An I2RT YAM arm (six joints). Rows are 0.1 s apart.
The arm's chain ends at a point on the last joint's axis. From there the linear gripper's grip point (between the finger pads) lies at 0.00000 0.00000 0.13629 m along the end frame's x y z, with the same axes.
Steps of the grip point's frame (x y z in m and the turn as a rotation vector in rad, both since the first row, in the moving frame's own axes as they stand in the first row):
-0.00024 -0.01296 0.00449 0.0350 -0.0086 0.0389
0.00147 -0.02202 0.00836 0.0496 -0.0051 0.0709
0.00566 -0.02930 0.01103 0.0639 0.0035 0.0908
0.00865 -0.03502 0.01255 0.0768 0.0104 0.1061
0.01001 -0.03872 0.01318 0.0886 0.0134 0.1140
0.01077 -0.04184 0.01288 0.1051 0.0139 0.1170
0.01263 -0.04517 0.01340 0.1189 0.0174 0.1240
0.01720 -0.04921 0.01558 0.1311 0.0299 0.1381
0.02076 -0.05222 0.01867 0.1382 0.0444 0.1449
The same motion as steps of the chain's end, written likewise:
0.00084 -0.00817 0.00458 0.0350 -0.0086 0.0389
0.00192 -0.01524 0.00853 0.0496 -0.0051 0.0709
0.00479 -0.02063 0.01131 0.0639 0.0035 0.0908
0.00668 -0.02466 0.01296 0.0768 0.0104 0.1061
0.00750 -0.02679 0.01373 0.0886 0.0134 0.1140
0.00805 -0.02769 0.01364 0.1051 0.0139 0.1170
0.00927 -0.02919 0.01438 0.1189 0.0174 0.1240
0.01192 -0.03173 0.01681 0.1311 0.0299 0.1381
0.01339 -0.03395 0.02010 0.1382 0.0444 0.1449

